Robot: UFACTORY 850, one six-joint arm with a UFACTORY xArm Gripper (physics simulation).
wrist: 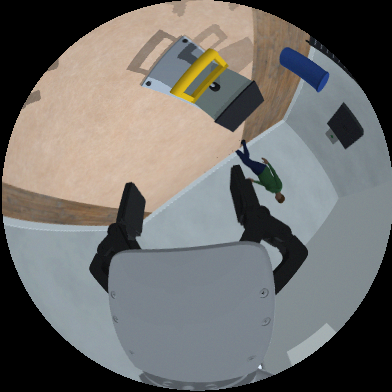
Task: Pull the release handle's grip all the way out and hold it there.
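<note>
The release handle's yellow grip is a D-shaped bar at the upper middle of the wrist view. It stands over a grey base plate with dark screws at its corners, beside a grey-green housing with a black end. A small round pin with a light centre shows on the housing near the grip. My gripper is open, with its two black fingers wide apart and empty. It is well away from the handle, which lies beyond the fingertips. How far the grip is pulled out is hard to tell from this view.
The handle stands on a tan table top with wooden edges. Beyond the edge are a person in a green shirt, a blue cylinder and a black box. Shadows fall on the table around the handle.
</note>
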